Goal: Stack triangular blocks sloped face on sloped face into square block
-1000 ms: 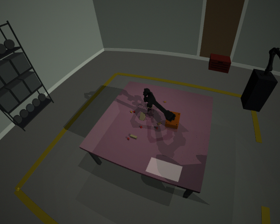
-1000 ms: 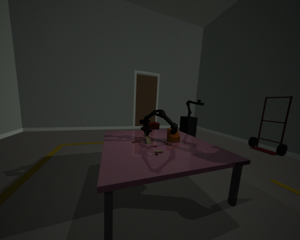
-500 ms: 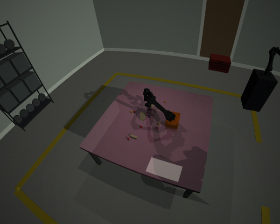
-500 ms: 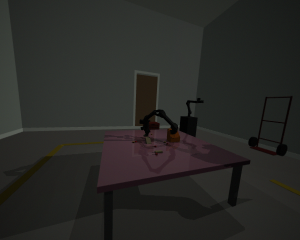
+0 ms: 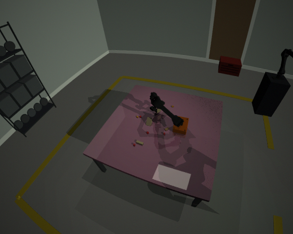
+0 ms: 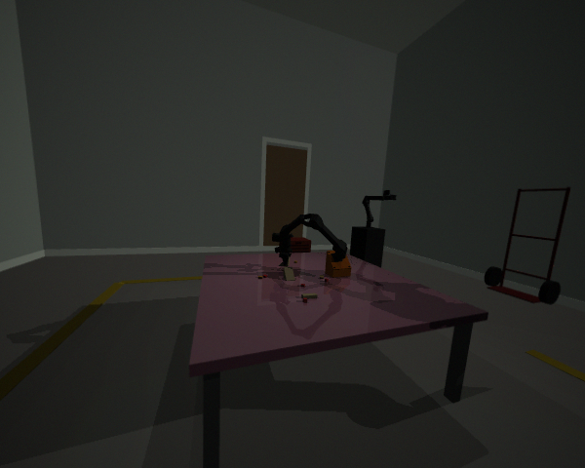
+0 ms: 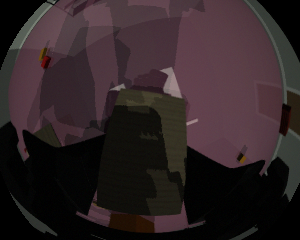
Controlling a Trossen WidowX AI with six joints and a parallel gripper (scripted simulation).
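The tan triangular block is 10 mm behind my gripper tip and 10 mm above it. The rest, counted from my gripper tip: tan bar: 50 mm ahead, 470 mm to the left, 30 mm below.
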